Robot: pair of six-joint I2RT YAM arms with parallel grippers.
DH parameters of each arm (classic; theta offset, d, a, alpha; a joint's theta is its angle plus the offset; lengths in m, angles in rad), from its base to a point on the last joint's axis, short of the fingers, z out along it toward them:
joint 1: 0 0.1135 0.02 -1.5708
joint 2: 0 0 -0.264 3.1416
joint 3: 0.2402 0 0.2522 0
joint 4: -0.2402 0 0.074 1.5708
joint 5: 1.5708 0 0 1.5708
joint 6: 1.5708 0.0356 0 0
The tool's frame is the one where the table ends.
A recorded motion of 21 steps. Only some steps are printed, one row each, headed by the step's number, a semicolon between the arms.
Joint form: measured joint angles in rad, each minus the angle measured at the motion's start. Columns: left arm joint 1, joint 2, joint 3, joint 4, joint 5, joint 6; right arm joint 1, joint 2, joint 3, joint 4, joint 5, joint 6.
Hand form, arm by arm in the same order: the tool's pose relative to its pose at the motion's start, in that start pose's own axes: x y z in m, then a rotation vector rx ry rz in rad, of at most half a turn. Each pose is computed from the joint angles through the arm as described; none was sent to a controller.
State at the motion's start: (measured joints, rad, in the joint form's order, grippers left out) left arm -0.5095 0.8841 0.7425 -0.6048 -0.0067 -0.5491; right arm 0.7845 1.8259 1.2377 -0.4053 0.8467 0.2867
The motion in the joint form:
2: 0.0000 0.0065 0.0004 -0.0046 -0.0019 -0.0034; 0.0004 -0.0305 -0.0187 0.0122 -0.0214 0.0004
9: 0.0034 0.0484 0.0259 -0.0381 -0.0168 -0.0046; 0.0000 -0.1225 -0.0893 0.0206 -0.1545 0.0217
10: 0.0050 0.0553 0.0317 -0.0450 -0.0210 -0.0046; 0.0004 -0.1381 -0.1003 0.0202 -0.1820 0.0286
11: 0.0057 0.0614 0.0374 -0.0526 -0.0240 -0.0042; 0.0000 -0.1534 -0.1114 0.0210 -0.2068 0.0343
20: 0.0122 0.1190 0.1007 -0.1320 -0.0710 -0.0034; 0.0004 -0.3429 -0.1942 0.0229 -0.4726 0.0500
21: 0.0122 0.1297 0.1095 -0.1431 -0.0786 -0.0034; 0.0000 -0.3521 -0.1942 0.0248 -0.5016 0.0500
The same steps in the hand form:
2: 0.0004 0.0003 0.0014 -0.0072 0.0081 -0.0033; -0.0006 -0.0049 -0.0052 -0.0254 -0.0096 0.0180
9: -0.0025 -0.0001 0.0061 -0.0481 0.0416 -0.0061; 0.0063 -0.0179 -0.0189 -0.1590 0.0083 0.0591
10: -0.0033 -0.0001 0.0065 -0.0569 0.0456 -0.0069; 0.0076 -0.0198 -0.0214 -0.1866 0.0134 0.0681
11: -0.0040 -0.0002 0.0069 -0.0640 0.0506 -0.0068; 0.0088 -0.0219 -0.0236 -0.2112 0.0175 0.0769
20: -0.0122 -0.0017 0.0082 -0.1463 0.0869 -0.0060; 0.0110 -0.0500 -0.0580 -0.4928 0.0094 0.1480
21: -0.0132 -0.0020 0.0091 -0.1595 0.0940 -0.0049; 0.0099 -0.0511 -0.0604 -0.5232 0.0080 0.1525

